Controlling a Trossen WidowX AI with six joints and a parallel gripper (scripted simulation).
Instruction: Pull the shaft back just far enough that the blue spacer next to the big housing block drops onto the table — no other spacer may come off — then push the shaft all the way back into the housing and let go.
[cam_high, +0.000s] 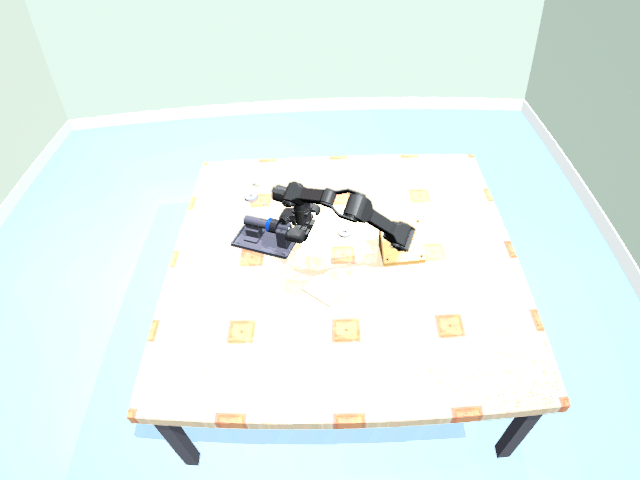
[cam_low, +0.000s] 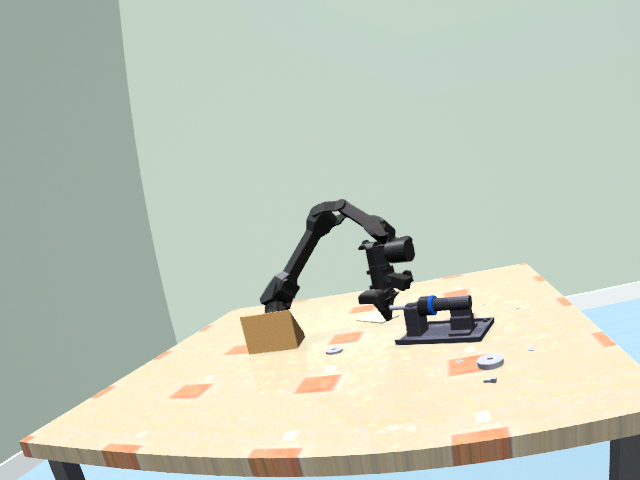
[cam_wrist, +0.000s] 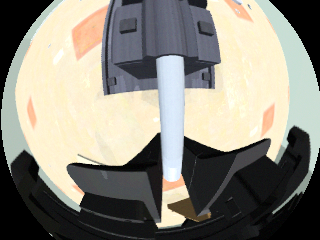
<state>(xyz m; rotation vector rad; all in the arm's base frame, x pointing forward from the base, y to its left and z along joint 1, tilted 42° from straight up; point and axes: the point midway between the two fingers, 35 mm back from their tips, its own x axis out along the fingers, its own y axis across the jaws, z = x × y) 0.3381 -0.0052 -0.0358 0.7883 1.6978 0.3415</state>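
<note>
Now: the steel shaft 7 cm ahead of my gripper tip, 2 cm to the right of it and 3 cm above it. Also, from my gripper tip: dark spacer (11 cm ahead, 4 cm to the right, 3 cm above); then pale sheet (7 cm behind, 20 cm to the left, 4 cm below); then blue spacer (13 cm ahead, 4 cm to the right, 3 cm above).
</note>
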